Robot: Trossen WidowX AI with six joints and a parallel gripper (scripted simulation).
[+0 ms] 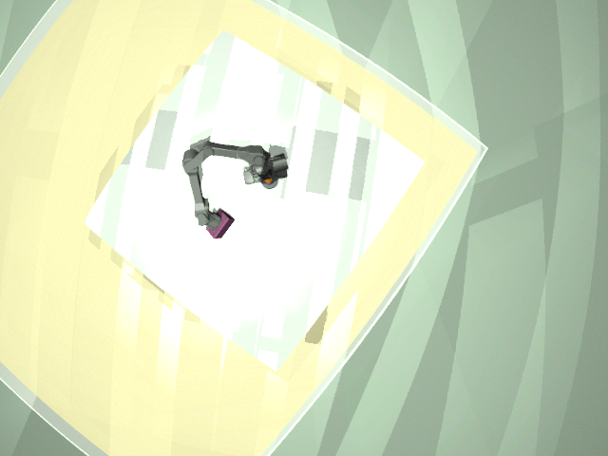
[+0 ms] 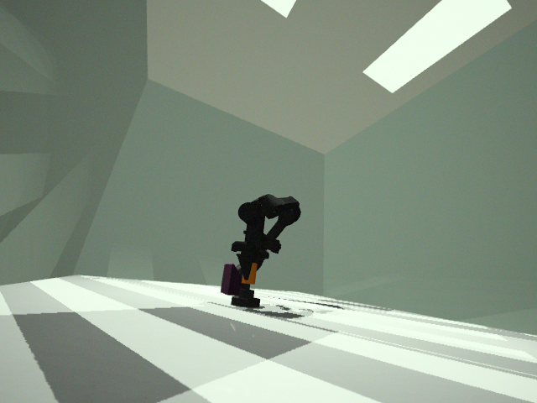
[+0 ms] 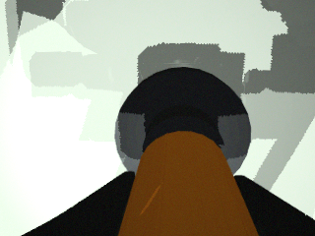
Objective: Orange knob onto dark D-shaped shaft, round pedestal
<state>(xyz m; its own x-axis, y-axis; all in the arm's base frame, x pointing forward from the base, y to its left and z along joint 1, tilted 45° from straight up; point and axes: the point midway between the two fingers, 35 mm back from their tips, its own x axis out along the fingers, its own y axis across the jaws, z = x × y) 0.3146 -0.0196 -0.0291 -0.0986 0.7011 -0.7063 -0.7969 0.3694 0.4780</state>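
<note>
Right now my gripper tip is 20 mm below the orange knob. Round my gripper tip: round pedestal: 40 mm below.
</note>
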